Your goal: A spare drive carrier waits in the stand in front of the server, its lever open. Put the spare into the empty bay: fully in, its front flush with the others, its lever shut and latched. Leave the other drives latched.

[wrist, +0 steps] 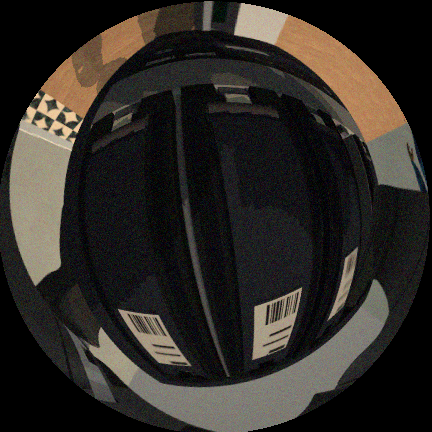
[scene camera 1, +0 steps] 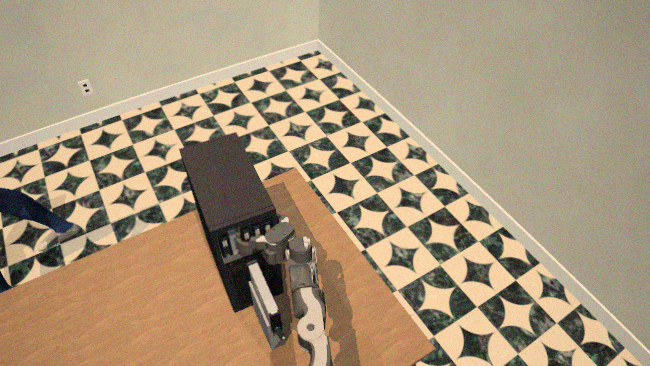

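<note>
The spare drive carrier (scene camera 1: 264, 287) stands on edge in its grey stand in front of the server (scene camera 1: 225, 175); its lever is too small to make out. Part of the spare and stand shows at the top rim of the wrist view. My gripper (scene camera 1: 264, 235) (wrist: 231, 241) is at the upper front of the server, its fingers wide apart at the left and right sides of the wrist view. It looks open, with no carrier gripped. Dark drive carriers with barcode labels (wrist: 277, 322) (wrist: 155, 337) fill the wrist view. The arm hides part of the bays; I cannot tell which is empty.
The server stands on the wooden table (scene camera 1: 125, 300) near its far edge. My arm (scene camera 1: 307, 295) reaches in to the right of the stand. The table's right edge runs beside the arm. A person's blue-clad leg (scene camera 1: 30, 210) shows at the far left, beyond the table.
</note>
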